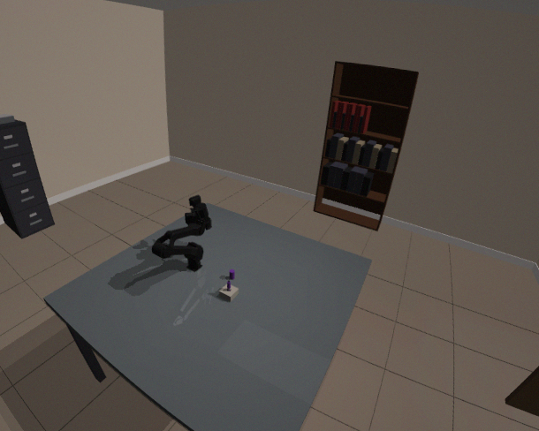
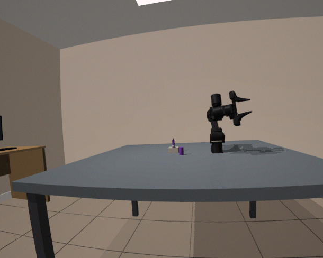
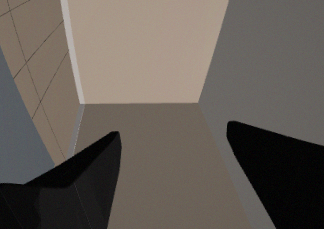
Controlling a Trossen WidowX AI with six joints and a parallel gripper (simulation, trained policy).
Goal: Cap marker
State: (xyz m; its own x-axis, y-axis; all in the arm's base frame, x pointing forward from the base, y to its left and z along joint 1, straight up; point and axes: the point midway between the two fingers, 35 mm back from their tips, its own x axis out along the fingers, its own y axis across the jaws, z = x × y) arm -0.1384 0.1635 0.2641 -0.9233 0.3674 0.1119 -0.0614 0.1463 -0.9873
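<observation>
My gripper tip is now 390 mm short of the purple cap, 240 mm above it and 130 mm to the left of it. The rest, counted from my gripper tip: pale holder block: 450 mm ahead, 250 mm below, 240 mm to the right.
</observation>
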